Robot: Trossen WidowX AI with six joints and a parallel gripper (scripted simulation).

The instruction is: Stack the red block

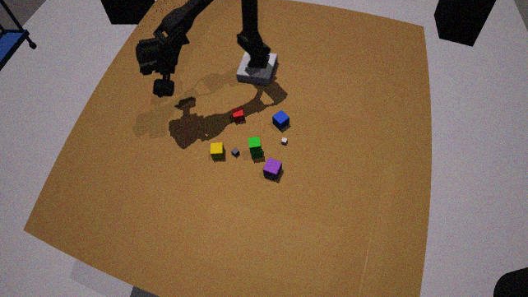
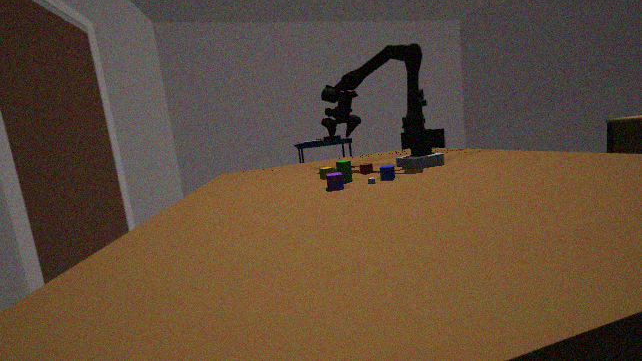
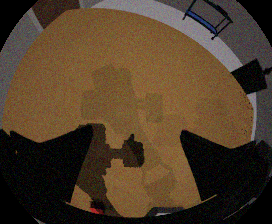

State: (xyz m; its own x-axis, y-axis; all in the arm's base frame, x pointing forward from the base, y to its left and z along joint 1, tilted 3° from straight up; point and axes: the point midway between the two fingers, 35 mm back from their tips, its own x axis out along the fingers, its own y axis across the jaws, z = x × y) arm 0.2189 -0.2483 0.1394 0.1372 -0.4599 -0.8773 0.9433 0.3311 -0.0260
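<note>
Right now my gripper tip is 25 cm to the right of the red block and 11 cm above it. From my gripper tip the other things lie so: yellow cube: 14 cm ahead, 22 cm to the left, 11 cm below; small grey cube: 13 cm ahead, 27 cm to the left, 12 cm below; blue cube: 1 cm behind, 39 cm to the left, 11 cm below.
</note>
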